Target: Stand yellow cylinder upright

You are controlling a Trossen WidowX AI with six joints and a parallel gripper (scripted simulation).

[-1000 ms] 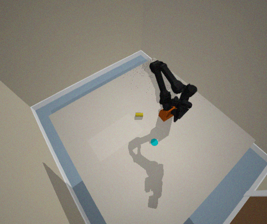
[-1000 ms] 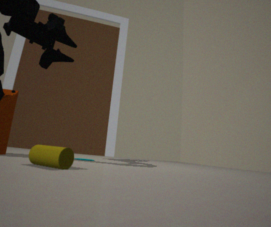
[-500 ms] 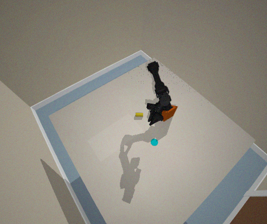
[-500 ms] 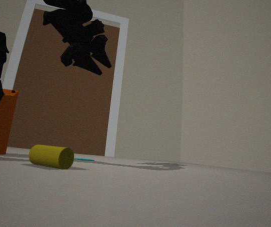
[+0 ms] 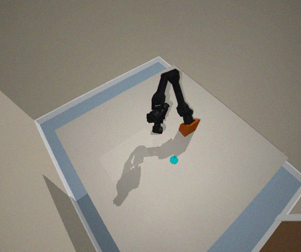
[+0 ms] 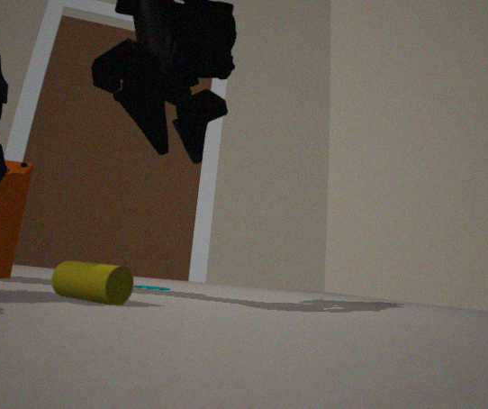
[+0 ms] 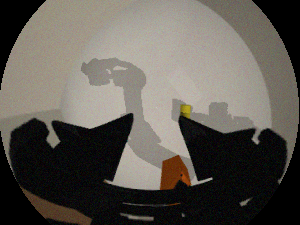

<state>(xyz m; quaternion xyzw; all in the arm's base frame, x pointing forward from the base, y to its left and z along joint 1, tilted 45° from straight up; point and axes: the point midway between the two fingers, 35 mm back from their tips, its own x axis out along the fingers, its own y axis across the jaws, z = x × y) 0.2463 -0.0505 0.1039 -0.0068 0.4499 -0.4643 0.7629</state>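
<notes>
The yellow cylinder is 140 mm below my gripper tip, 70 mm behind it and 40 mm to the right of it. Round my gripper tip: cyan circle: 220 mm to the left, 160 mm below.
</notes>
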